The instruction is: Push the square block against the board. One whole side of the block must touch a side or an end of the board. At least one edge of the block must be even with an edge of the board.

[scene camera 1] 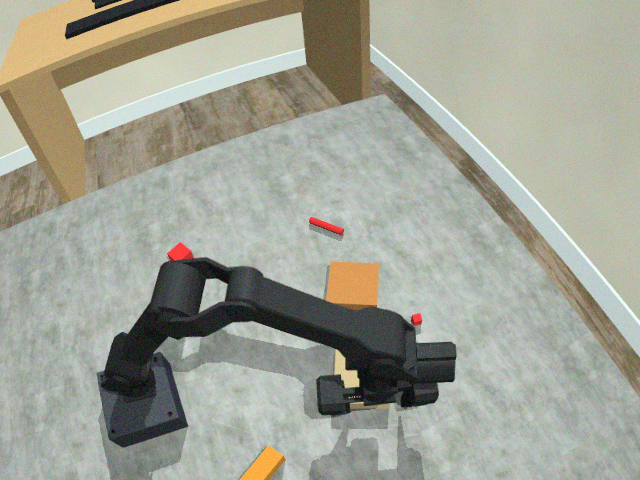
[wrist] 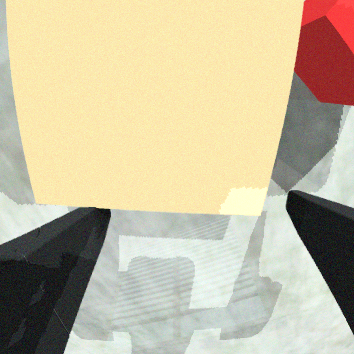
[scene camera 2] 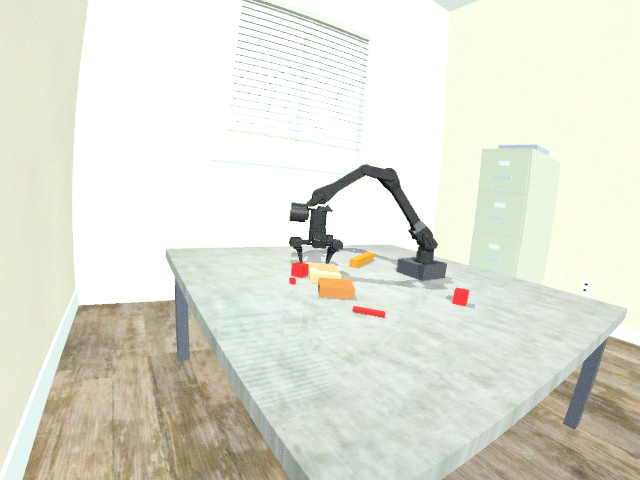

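The square block is orange-brown and lies flat on the table. The board is pale yellow and thick; in scene camera 1 the arm covers much of it and the space between it and the block, so I cannot tell whether they touch. My gripper is open and empty, pointing down at the board's end away from the block. In the wrist view the left fingertip meets the image of that end edge, and the right fingertip is just outside the board's right corner. In scene camera 1 the fingertips are hidden.
A red cube stands beside the board. A tiny red cube is near the block. A red rod, another red cube and an orange bar lie farther off.
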